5 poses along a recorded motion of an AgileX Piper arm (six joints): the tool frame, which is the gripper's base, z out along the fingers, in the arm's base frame.
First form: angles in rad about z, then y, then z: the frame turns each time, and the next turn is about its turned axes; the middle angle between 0 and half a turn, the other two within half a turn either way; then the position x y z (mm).
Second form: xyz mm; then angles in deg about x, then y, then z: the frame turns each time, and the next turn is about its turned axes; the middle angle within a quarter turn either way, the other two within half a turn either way. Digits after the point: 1 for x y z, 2 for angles.
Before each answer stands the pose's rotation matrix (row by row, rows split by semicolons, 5 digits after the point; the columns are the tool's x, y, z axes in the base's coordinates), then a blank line. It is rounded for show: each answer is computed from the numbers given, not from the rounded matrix.
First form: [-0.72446, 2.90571, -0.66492, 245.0, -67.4, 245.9]
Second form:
-0.98191 0.07230 0.17501; 0.04506 0.98690 -0.15488; -0.18392 -0.14419 -0.97231

[245.0, -67.4, 245.9, 170.95, 10.08, -175.79]
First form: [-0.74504, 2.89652, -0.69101, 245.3, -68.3, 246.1]
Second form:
-0.98162 0.06800 0.17835; 0.03839 0.98563 -0.16450; -0.18697 -0.15463 -0.97012

[245.3, -68.3, 246.1, 170.38, 10.27, -176.04]
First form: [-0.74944, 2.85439, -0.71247, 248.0, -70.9, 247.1]
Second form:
-0.97663 0.05656 0.20737; 0.01585 0.98108 -0.19297; -0.21436 -0.18518 -0.95904

[248.0, -70.9, 247.1, 168.62, 11.97, -176.69]
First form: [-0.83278, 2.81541, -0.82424, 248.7, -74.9, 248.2]
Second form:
-0.97587 0.03458 0.21559; -0.01795 0.97133 -0.23706; -0.21761 -0.23521 -0.94727

[248.7, -74.9, 248.2, 165.95, 12.45, -177.97]
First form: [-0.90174, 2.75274, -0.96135, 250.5, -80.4, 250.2]
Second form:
-0.97172 -0.02161 0.23515; -0.09310 0.95021 -0.29739; -0.21702 -0.31087 -0.92534

[250.5, -80.4, 250.2, 162.18, 13.60, 178.73]
